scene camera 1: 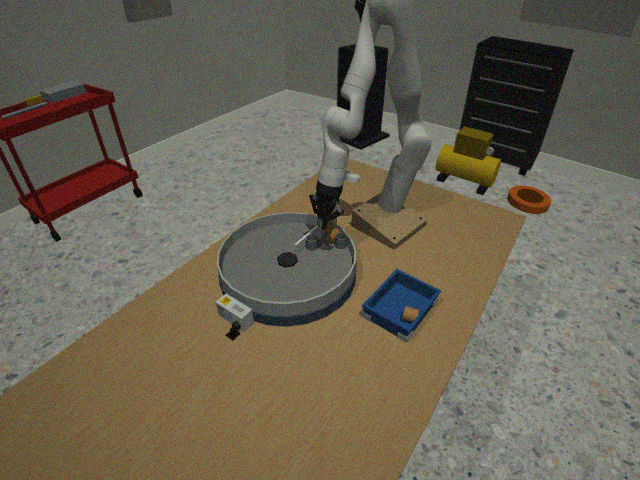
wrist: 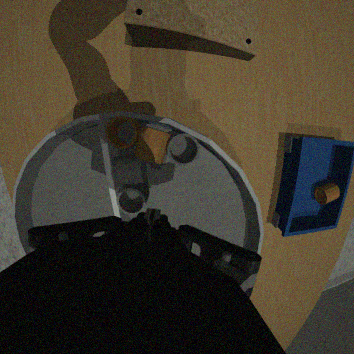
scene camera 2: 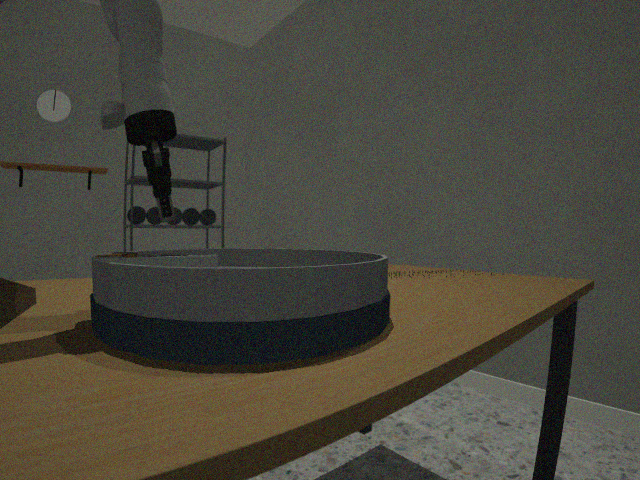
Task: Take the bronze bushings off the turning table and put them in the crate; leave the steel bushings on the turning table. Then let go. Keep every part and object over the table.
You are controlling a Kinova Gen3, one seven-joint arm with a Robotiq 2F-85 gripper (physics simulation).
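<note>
My gripper is shut and empty, pointing down above the turning table. In the wrist view, an upright bronze bushing stands near the rim, beside a second bronze bushing that seems to lie on its side. One steel bushing stands to the right of them, another steel bushing nearer the fingers. The gripper partly hides this group in scene camera 1. A bronze bushing lies in the blue crate.
A thin pale bar crosses part of the turning table beside the bushings. The turning table has a raised rim. A grey box stands against its near side. The arm's wooden base stands behind, between turning table and back edge.
</note>
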